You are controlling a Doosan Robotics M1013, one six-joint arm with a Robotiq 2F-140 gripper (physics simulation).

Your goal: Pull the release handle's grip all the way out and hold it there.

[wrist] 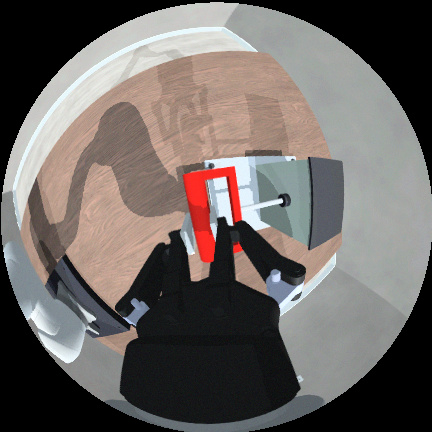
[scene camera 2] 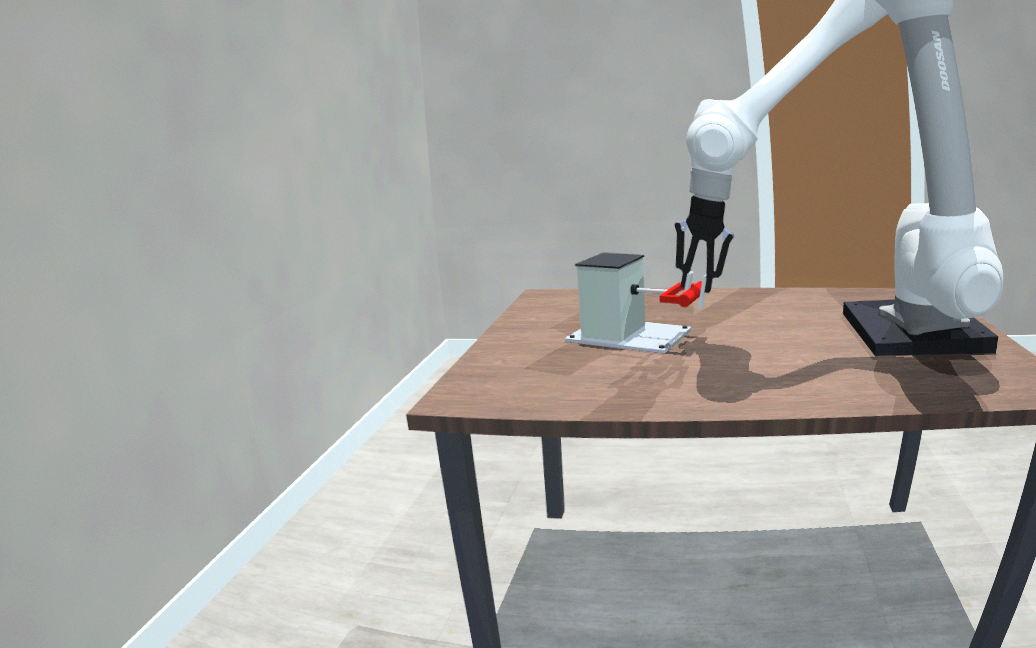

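Note:
The release handle is a red rectangular frame with a thick round grip bar (scene camera 2: 691, 294) (wrist: 198, 212). A pale rod (scene camera 2: 651, 290) (wrist: 262, 205) joins it to a black collar on the side of a grey-green box (scene camera 2: 601, 301) (wrist: 295, 220) with a dark top. A clear length of rod shows between the collar and the red frame. My gripper (scene camera 2: 696, 291) (wrist: 202, 217) points down and is shut on the red grip, with one finger inside the frame and one on its outer side. The fingers hide part of the grip in the wrist view.
The box stands on a pale base plate (scene camera 2: 668, 333) (wrist: 240, 164) bolted to the wooden table (scene camera 2: 534, 397) (wrist: 165, 100). The arm's black mounting base (scene camera 2: 863, 324) stands at the table's right. The handle is held above the table, to the box's right in the scene view.

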